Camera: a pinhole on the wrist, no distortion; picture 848 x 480 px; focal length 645.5 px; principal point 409.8 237.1 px. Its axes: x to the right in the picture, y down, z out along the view. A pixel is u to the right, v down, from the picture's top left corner.
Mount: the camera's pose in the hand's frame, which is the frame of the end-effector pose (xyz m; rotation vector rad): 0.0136 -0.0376 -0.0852 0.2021 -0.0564 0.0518
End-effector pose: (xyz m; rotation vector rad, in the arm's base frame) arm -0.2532 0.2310 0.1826 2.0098 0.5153 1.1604
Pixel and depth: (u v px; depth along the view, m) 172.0 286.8 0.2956
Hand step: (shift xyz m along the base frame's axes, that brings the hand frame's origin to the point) 0.1188 -0.1027 -0.1866
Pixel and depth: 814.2 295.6 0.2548
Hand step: 0.2355 0.0696 -0.0121
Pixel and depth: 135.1 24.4 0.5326
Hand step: 0.2235 -0.0960 -0.5002
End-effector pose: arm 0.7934 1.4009 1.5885 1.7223 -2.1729 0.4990
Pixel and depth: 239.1 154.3 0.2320
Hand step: 0.1215 -0.0357 -0.1351
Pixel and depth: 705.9 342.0 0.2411
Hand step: 0.0120 -0.1795 -0.0934
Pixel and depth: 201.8 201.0 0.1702
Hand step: 0.0899 -0.0103 -0.0839
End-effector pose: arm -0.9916 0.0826 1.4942 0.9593 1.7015 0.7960
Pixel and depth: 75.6 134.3 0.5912
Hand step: 0.4362 -0.3701 -0.2225
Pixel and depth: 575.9 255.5 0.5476
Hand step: 0.3857 0.0830 -0.2994
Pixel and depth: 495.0 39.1 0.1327
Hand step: 0.0065 -0.0227 -0.1107
